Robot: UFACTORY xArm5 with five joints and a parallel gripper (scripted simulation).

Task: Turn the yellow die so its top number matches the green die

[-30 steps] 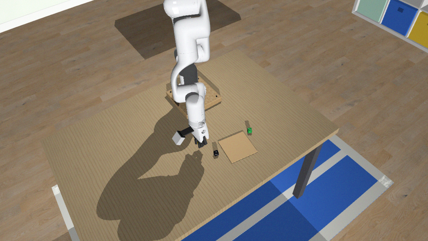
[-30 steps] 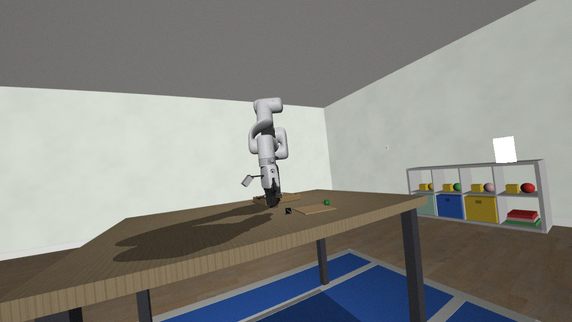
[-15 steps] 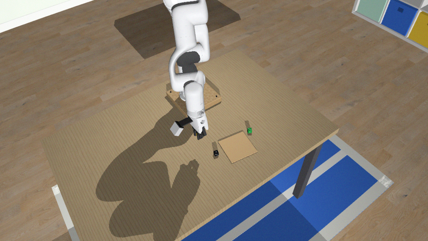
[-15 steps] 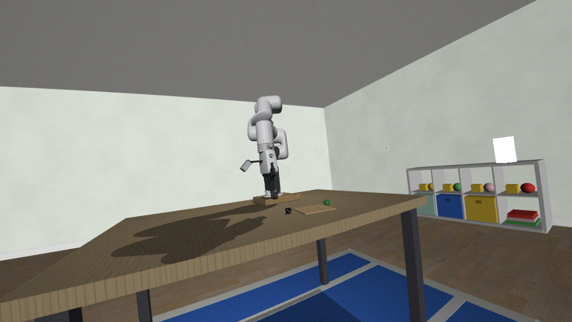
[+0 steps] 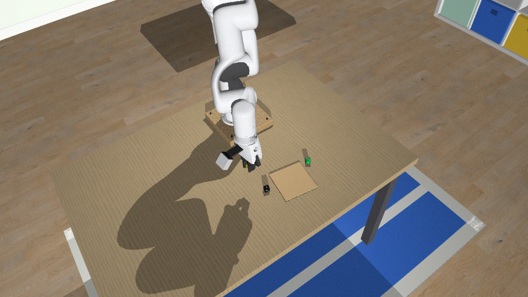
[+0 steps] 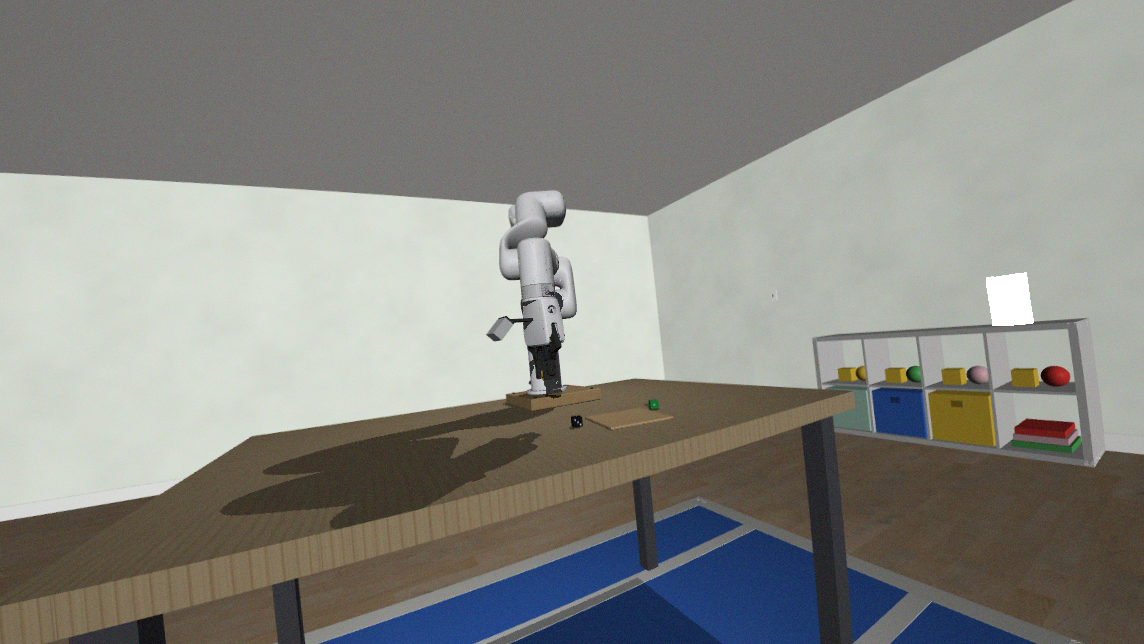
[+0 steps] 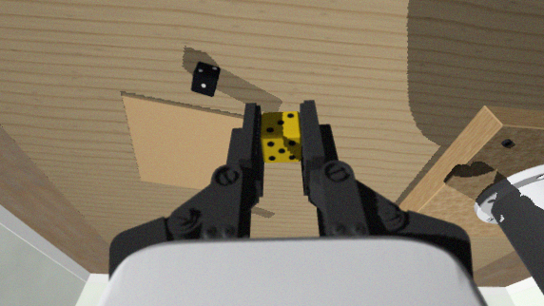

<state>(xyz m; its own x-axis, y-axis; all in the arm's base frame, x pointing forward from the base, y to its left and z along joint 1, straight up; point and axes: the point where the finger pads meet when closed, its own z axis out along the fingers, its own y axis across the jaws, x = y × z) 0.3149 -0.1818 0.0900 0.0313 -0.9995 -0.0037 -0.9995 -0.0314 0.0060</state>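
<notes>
My hand is 130 mm to the right of the tan mat, 120 mm above it and 100 mm short of it. Also, from my hand: green die: 240 mm to the left, 110 mm below, 80 mm ahead; then yellow die: 10 mm below; then black die: 110 mm below, 60 mm ahead, 30 mm to the left.
</notes>
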